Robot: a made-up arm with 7 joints.
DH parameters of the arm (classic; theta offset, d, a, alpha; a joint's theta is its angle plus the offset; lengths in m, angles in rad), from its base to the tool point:
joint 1: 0 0.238 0.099 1.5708
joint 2: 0 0.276 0.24 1.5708
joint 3: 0.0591 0 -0.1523 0
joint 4: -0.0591 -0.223 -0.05 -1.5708
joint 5: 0 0.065 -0.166 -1.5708
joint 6: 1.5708 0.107 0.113 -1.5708
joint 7: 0 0.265 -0.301 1.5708
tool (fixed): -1.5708 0.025 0 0
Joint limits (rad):
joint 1: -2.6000..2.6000
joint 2: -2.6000..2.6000
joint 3: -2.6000..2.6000
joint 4: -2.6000..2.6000
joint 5: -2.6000..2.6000
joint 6: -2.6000..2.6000
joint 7: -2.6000..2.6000
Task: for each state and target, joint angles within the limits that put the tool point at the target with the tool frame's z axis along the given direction. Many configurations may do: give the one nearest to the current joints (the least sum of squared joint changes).
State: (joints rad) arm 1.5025 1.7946 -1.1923 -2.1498 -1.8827 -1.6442 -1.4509
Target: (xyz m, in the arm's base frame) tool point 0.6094 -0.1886 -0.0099 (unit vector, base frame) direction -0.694 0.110 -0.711
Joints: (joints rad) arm 1.8649 2.0673 -1.1813 -1.6897 -2.6000 -1.1125 -1.1473
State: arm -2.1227 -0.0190 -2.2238 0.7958 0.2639 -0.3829 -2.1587
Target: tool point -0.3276 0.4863 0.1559 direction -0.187 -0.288 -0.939
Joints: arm -2.6000 -0.5662 -2.1648 0.8132 0.6874 -0.2152 -2.3230
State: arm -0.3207 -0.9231 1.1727 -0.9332 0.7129 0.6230 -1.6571
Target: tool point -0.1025 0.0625 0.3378 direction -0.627 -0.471 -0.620
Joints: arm -0.6550 -1.2211 1.0991 -1.2378 0.6303 0.1002 -2.1746
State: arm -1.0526 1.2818 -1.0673 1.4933 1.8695 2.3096 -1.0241
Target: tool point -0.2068 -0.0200 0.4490 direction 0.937 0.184 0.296
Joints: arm -0.6004 1.0531 -0.2705 2.1727 2.3258 2.4889 -0.4350
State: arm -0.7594 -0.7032 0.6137 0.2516 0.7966 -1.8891 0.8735
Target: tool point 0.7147 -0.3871 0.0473 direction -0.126 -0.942 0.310
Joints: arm -0.6557 -1.1463 1.2642 0.5083 0.3350 -1.4882 1.3098
